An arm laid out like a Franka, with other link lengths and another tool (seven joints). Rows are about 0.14 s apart.
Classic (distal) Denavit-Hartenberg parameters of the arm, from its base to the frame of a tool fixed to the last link. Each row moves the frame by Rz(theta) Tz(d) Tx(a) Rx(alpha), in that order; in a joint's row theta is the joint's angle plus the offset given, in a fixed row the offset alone. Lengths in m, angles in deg.
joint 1: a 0, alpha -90, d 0.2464, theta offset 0
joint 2: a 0, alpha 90, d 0, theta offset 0
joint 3: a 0.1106, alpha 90, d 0.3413, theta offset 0
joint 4: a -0.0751, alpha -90, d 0, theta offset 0
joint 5: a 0, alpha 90, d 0.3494, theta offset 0
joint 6: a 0.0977, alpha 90, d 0, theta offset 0
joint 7: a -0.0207, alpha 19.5, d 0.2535, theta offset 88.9
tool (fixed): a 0, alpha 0, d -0.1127, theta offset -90
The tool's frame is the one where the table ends.
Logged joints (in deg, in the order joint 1, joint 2, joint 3, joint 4, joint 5, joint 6, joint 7), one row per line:
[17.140 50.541 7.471 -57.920 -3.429 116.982 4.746]
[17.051 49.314 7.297 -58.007 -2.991 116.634 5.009]
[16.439 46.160 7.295 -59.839 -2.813 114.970 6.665]
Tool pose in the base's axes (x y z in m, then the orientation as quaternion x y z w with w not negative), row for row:
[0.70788 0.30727 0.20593 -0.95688 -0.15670 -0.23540 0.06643]
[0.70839 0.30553 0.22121 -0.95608 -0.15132 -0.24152 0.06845]
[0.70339 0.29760 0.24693 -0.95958 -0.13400 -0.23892 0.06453]
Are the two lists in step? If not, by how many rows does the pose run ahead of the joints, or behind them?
They are in step.
